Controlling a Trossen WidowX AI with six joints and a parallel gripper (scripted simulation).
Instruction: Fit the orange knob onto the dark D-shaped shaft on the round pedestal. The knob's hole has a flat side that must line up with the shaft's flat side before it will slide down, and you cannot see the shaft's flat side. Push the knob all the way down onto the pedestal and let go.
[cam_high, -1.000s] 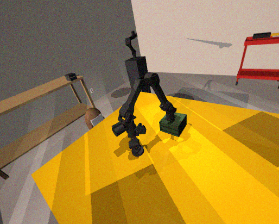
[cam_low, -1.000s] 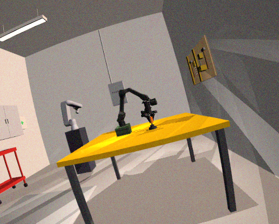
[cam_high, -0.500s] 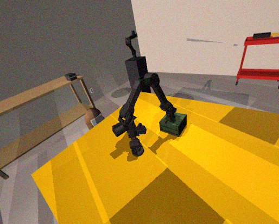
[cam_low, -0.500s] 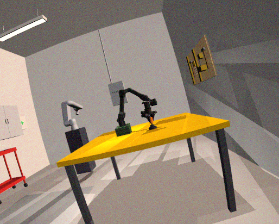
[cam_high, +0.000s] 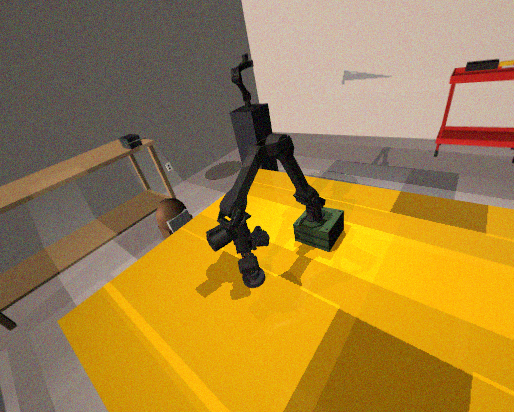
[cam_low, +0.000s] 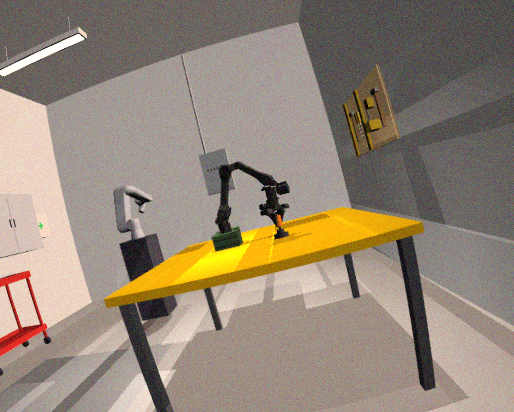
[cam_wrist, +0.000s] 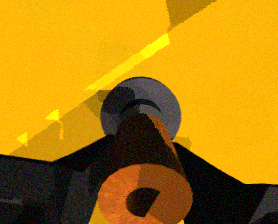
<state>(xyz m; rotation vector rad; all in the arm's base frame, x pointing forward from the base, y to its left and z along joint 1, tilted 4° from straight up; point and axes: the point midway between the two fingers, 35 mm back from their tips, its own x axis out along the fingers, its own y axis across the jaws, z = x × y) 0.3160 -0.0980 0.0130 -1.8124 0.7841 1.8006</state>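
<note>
The orange knob lies 2 cm above my gripper tip. Also, from my gripper tip: pedestal 4 cm below.
</note>
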